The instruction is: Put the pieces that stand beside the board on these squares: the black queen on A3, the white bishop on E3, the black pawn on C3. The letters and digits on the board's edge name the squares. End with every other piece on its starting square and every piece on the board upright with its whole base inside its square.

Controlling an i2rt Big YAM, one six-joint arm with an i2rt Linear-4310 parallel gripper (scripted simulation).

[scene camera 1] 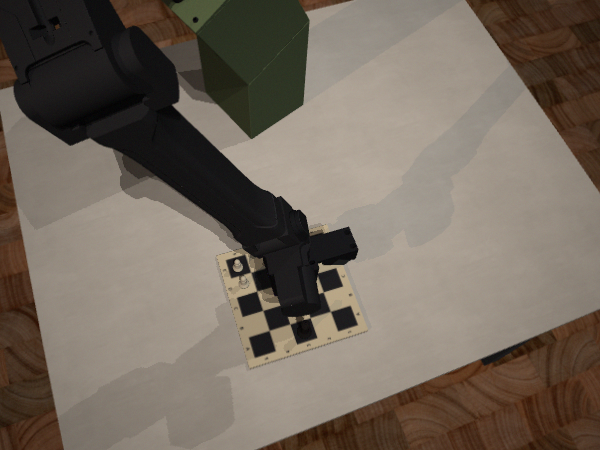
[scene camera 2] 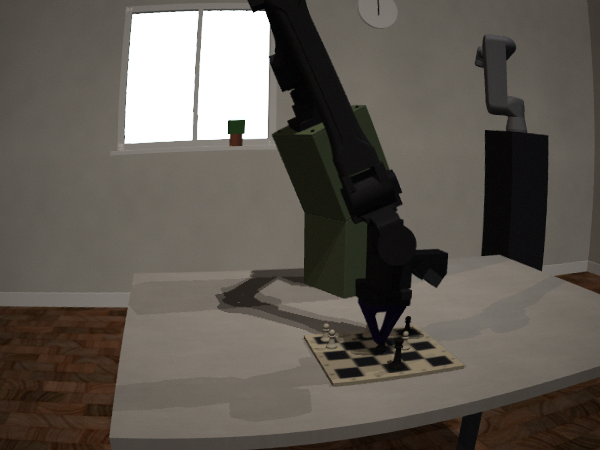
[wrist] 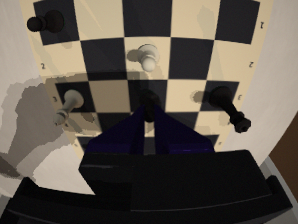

Labels:
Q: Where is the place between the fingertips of the gripper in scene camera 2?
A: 379, 342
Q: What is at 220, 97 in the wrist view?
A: A black queen.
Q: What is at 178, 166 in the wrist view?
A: The gripper.

